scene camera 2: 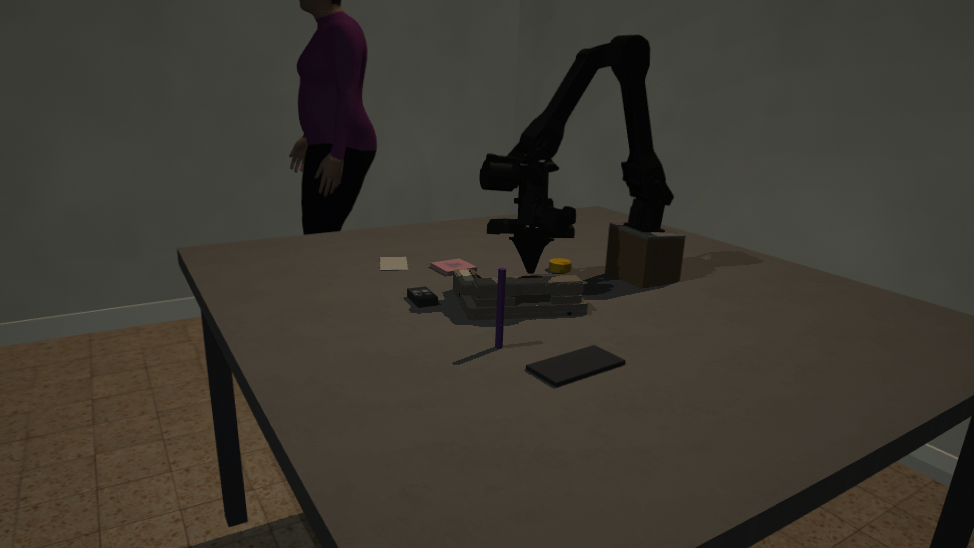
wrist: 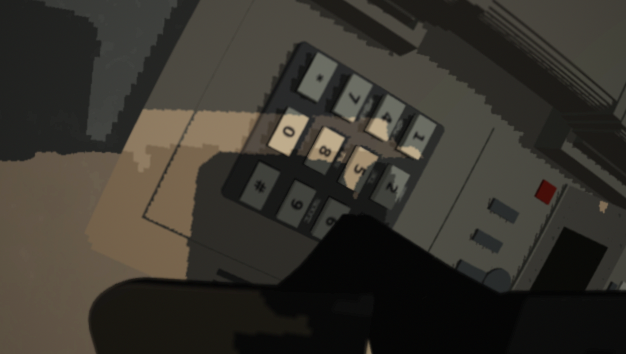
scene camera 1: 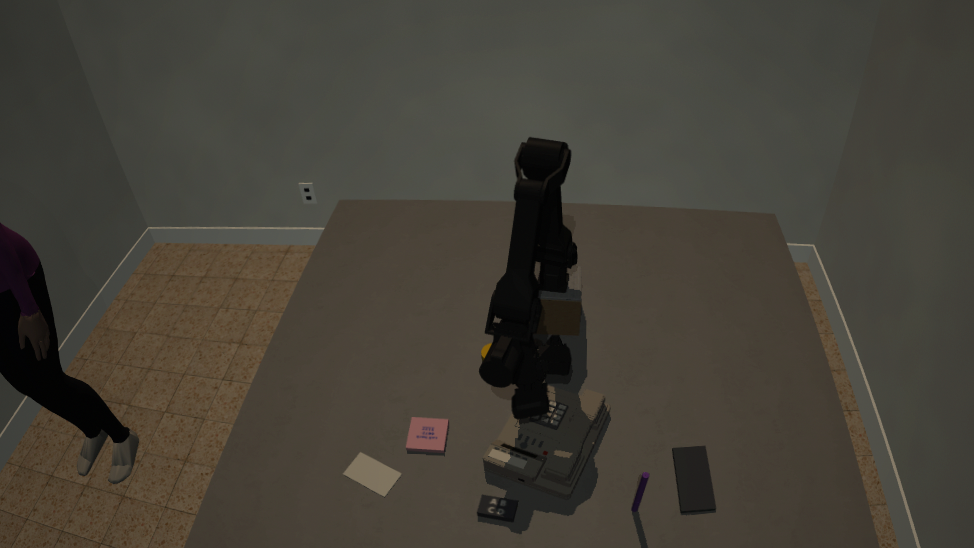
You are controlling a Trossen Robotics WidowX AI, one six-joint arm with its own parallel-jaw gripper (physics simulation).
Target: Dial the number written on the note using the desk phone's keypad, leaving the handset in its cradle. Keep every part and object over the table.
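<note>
A desk phone is there for me to see, and so are a 6 key and a 2 key. I also see a cream paper, a pink note pad and a dark flat slab. Then there is my gripper, which I see as well, and which both the wrist view and scene camera 1 show.
</note>
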